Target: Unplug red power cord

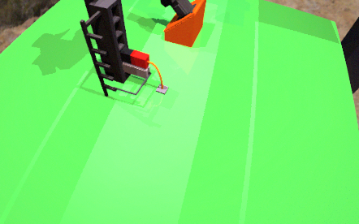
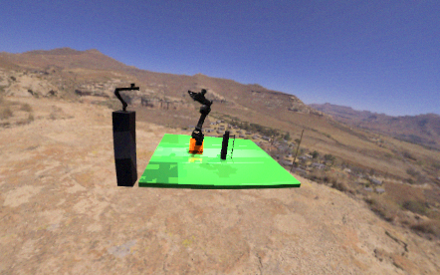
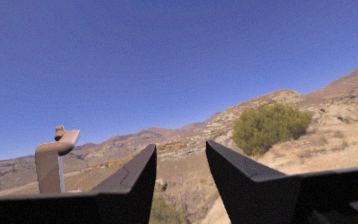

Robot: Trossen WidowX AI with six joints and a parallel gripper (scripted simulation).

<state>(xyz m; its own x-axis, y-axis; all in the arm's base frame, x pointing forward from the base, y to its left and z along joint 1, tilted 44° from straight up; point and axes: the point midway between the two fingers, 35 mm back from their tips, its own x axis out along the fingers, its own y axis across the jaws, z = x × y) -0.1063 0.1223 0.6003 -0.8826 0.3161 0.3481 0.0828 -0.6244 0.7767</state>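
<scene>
The red plug lies 530 mm below my gripper tip, 410 mm ahead of it and 260 mm to the left of it. From my gripper tip the other things lie so: grey anchor plate: 640 mm below, 410 mm ahead, 340 mm to the left.
</scene>
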